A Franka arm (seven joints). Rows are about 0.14 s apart.
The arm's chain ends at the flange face. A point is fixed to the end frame.
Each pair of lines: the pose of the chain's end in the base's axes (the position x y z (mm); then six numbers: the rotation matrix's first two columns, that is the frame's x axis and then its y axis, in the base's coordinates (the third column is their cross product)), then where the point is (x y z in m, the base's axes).
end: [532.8 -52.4 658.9 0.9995 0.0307 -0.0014 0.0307 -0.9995 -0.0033]
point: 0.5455 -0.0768 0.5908
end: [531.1 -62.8 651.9 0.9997 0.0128 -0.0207 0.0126 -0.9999 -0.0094]
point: 0.5420 -0.0870 0.5834
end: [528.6 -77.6 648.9 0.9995 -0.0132 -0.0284 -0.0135 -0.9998 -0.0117]
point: 0.5383 -0.1019 0.5803
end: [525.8 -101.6 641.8 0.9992 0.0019 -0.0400 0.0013 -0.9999 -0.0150]
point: 0.5351 -0.1256 0.5730
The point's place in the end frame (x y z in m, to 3 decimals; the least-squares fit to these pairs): 0.012 0.025 0.068
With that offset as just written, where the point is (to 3 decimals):
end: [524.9 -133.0 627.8 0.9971 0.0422 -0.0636 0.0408 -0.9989 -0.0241]
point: 0.533 -0.156 0.559
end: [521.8 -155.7 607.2 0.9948 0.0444 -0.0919 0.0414 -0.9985 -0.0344]
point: 0.528 -0.178 0.538
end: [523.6 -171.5 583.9 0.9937 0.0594 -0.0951 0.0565 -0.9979 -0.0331]
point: 0.530 -0.194 0.514
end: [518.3 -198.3 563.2 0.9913 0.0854 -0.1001 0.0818 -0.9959 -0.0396]
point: 0.525 -0.220 0.493
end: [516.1 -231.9 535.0 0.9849 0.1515 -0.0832 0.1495 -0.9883 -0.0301]
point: 0.526 -0.254 0.466
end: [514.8 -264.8 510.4 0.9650 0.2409 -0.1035 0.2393 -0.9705 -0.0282]
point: 0.525 -0.286 0.441
